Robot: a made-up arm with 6 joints.
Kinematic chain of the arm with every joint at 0, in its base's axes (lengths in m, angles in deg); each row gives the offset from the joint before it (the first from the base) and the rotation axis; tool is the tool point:
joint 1: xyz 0 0 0.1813 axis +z
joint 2: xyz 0 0 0 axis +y
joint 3: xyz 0 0 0.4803 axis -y
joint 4: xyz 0 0 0 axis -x
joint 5: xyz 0.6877 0 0 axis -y
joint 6: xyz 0 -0.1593 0 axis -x
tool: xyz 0 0 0
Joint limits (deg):
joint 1: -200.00..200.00
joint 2: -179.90..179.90
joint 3: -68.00..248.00
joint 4: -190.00..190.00
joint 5: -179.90..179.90
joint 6: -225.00..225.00
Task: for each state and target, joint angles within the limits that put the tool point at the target. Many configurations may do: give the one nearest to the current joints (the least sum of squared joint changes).
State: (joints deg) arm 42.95 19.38 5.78 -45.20 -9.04 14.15
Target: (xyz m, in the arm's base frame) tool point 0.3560 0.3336 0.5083
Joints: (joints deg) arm 54.30 -26.36 -24.29 -53.65 -9.04 14.15
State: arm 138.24 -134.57 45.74 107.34 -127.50 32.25
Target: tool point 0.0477 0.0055 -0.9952
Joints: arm 146.11 -169.92 91.15 78.72 -127.50 32.25
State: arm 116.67 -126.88 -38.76 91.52 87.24 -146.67
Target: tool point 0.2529 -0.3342 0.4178
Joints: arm 126.24 -155.03 -60.22 87.68 87.24 -146.67
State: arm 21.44 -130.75 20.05 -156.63 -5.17 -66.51
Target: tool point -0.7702 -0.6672 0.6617
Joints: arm 49.45 -85.45 58.73 -162.06 -5.17 -66.51
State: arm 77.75 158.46 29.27 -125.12 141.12 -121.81
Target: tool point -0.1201 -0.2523 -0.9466
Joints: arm 83.91 179.81 78.21 -125.57 141.12 -121.81
